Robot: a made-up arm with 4 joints.
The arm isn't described. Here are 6 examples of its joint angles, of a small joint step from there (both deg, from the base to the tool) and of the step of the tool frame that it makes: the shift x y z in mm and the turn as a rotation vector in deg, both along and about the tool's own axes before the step.
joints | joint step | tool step
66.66 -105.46 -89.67 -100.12 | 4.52 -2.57 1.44 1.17 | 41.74 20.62 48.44 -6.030 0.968 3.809
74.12 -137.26 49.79 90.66 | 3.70 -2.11 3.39 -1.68 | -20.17 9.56 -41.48 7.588 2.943 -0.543
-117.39 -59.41 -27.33 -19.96 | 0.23 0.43 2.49 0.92 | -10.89 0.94 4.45 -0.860 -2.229 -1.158
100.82 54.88 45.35 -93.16 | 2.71 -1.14 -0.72 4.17 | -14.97 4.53 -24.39 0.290 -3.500 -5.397
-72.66 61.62 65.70 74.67 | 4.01 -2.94 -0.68 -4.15 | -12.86 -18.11 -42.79 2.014 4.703 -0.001
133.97 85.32 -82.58 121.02 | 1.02 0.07 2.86 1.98 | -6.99 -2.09 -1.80 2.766 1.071 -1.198
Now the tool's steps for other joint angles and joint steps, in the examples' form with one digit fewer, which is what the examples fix.
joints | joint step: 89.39 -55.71 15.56 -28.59 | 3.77 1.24 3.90 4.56
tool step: -32.2 -0.5 10.2 -0.58 -5.08 -6.58
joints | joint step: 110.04 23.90 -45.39 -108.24 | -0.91 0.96 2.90 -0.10
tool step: -2.3 14.3 9.3 -2.11 1.65 -1.41
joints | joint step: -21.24 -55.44 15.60 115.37 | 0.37 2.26 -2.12 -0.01
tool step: 3.3 4.2 12.8 -2.00 -2.84 -0.30
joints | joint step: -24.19 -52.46 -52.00 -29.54 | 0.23 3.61 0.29 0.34
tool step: -27.4 -6.7 -3.2 -0.16 1.59 -3.22
